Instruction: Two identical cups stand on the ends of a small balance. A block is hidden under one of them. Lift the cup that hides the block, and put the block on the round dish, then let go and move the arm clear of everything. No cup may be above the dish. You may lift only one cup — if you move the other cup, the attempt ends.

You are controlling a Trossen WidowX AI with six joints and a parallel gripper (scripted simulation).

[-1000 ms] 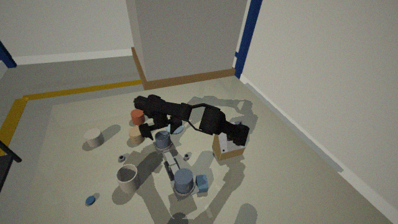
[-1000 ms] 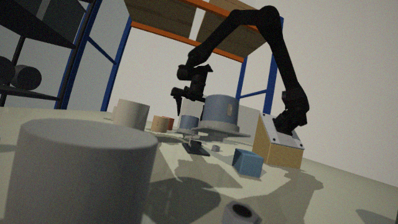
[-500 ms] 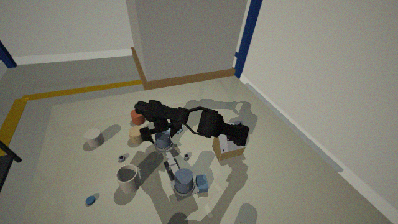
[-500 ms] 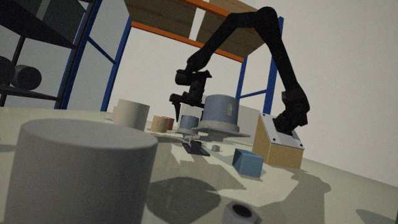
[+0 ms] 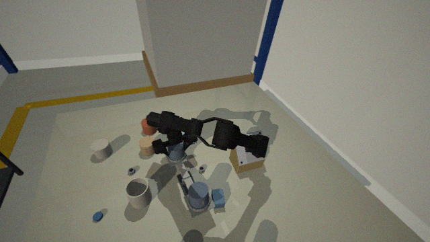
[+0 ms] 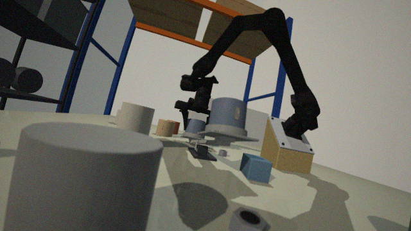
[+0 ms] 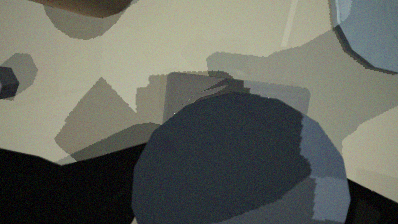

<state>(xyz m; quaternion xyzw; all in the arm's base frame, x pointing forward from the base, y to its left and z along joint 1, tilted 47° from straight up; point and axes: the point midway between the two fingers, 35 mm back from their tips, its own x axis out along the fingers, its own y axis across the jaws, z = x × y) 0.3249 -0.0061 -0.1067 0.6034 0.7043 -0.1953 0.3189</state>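
My gripper tip is now 12 cm to the left of the round pale-blue dish, 8 cm past it and 4 cm above it. Round my gripper tip: grey block: 1 cm below; tan cylinder: 13 cm ahead, 6 cm to the right, 1 cm below; balance: 13 cm to the left, 3 cm behind, 1 cm below.
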